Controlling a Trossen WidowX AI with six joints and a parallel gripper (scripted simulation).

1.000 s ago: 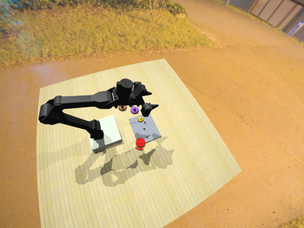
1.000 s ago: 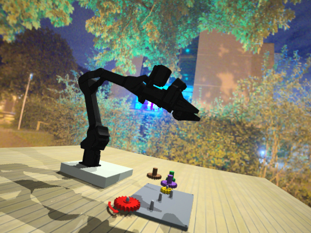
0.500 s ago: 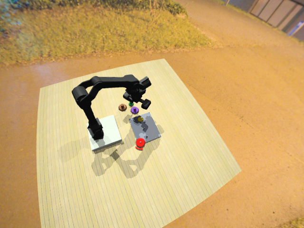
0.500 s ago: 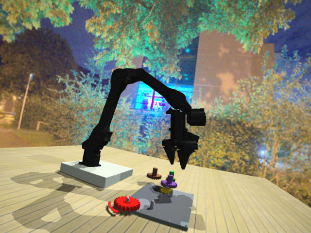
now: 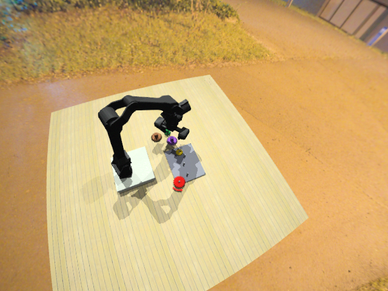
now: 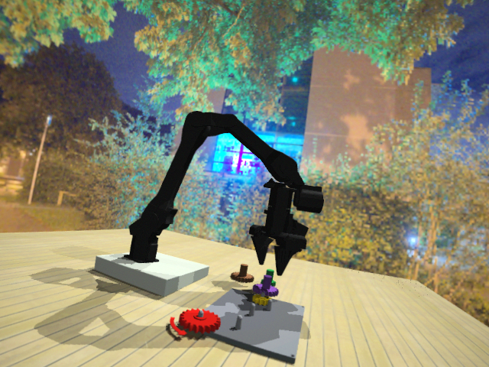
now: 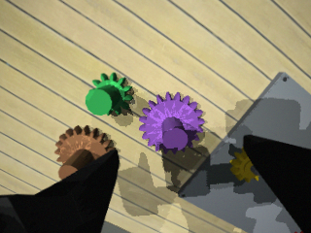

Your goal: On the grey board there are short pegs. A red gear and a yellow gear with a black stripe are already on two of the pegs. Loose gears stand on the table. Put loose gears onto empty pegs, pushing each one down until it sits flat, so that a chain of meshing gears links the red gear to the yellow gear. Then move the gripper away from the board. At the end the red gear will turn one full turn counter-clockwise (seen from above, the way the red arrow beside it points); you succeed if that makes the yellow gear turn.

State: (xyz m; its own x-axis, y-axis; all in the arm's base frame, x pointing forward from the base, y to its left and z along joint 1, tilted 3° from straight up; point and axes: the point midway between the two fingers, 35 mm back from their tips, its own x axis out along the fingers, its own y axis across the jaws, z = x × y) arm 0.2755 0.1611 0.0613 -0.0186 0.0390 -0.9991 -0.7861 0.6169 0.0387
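Right now the purple gear is 4 cm below my gripper tip. Also, from my gripper tip: yellow gear (3 cm ahead, 9 cm to the right, 4 cm below); green gear (2 cm behind, 6 cm to the left, 4 cm below); brown gear (9 cm behind, 4 cm to the left, 4 cm below).
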